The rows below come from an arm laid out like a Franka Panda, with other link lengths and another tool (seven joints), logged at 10 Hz.
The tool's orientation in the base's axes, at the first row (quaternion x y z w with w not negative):
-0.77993 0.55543 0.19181 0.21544
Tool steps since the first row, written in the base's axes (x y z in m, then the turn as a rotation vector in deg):
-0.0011 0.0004 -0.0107 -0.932 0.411 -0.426
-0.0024 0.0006 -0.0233 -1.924 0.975 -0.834
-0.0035 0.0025 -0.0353 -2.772 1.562 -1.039
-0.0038 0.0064 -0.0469 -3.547 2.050 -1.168
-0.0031 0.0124 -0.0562 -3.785 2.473 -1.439
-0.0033 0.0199 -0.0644 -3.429 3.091 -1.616
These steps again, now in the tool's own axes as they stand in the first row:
0.0051 0.0022 0.0092 -0.381 0.818 0.637
0.0113 0.0050 0.0199 -0.910 1.646 1.346
0.0160 0.0069 0.0310 -1.522 2.305 1.890
0.0191 0.0075 0.0428 -2.075 2.915 2.312
0.0196 0.0063 0.0538 -2.334 3.052 2.784
0.0181 0.0053 0.0648 -2.613 2.556 3.250

